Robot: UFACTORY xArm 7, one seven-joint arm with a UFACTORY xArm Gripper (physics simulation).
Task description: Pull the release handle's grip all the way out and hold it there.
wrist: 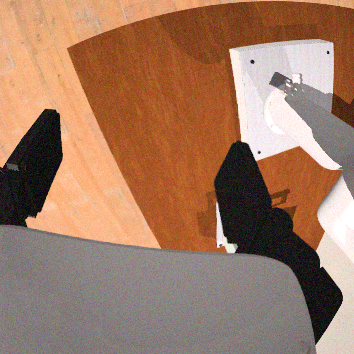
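Note:
My gripper (142,146) is open and empty, its two black fingers wide apart at the left and centre of the wrist view. It is above the brown wooden table top (135,100) and the floor beside it. The release handle and its grip cannot be made out in this view. A small white and pale green object (230,247) shows partly behind the right finger, low in the view; most of it is hidden by the finger and the gripper's grey body, and I cannot tell what it is.
A pale square base plate (252,100) with dark bolt holes lies on the table at upper right. The robot's white arm (300,137) rises from it toward the right edge. Light wood flooring (30,65) lies beyond the table's left edge.

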